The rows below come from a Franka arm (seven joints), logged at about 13 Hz.
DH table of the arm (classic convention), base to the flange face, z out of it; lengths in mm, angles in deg. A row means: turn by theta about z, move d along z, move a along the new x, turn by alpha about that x. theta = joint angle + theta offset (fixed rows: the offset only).
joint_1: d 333; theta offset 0; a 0; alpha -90
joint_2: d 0; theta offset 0; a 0; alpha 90
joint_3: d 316; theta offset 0; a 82.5; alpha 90
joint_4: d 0; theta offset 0; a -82.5; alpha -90
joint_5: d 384; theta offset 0; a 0; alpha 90
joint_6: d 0; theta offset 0; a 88; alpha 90
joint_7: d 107; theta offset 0; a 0; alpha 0
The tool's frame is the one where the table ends.
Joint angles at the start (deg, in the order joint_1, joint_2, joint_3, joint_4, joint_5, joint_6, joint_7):
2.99 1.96 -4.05 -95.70 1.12 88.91 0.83
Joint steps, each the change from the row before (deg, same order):
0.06 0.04 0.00 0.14 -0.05 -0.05 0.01
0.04 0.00 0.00 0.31 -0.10 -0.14 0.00
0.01 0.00 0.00 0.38 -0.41 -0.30 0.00
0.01 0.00 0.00 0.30 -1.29 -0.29 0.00
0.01 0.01 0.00 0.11 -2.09 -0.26 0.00
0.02 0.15 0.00 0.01 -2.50 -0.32 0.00
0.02 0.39 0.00 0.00 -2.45 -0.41 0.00
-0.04 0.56 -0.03 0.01 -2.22 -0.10 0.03
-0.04 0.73 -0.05 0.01 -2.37 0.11 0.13
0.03 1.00 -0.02 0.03 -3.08 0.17 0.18
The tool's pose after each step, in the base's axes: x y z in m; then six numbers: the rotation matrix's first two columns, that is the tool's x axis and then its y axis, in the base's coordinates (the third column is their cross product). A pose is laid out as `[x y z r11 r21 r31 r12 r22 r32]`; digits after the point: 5 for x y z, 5 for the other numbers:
[0.55574 -0.00709 0.55817 0.98796 -0.03186 -0.15139 -0.03435 -0.99931 -0.01383]
[0.55592 -0.00689 0.56050 0.98843 -0.03117 -0.14843 -0.03334 -0.99937 -0.01215]
[0.55584 -0.00756 0.56318 0.98865 -0.03111 -0.14695 -0.03220 -0.99947 -0.00509]
[0.55563 -0.00992 0.56525 0.98871 -0.03162 -0.14645 -0.02940 -0.99942 0.01727]
[0.55524 -0.01383 0.56585 0.98835 -0.03284 -0.14863 -0.02512 -0.99825 0.05354]
[0.55516 -0.01844 0.56445 0.98719 -0.03461 -0.15578 -0.01957 -0.99509 0.09705]
[0.55586 -0.02292 0.56074 0.98498 -0.03704 -0.16862 -0.01330 -0.99009 0.13979]
[0.55785 -0.02776 0.55596 0.98304 -0.04097 -0.17877 -0.00855 -0.98390 0.17851]
[0.56089 -0.03296 0.54997 0.98113 -0.04642 -0.18769 -0.00410 -0.97552 0.21985]
[0.56514 -0.03839 0.54207 0.97867 -0.05103 -0.19901 0.00531 -0.96205 0.27282]

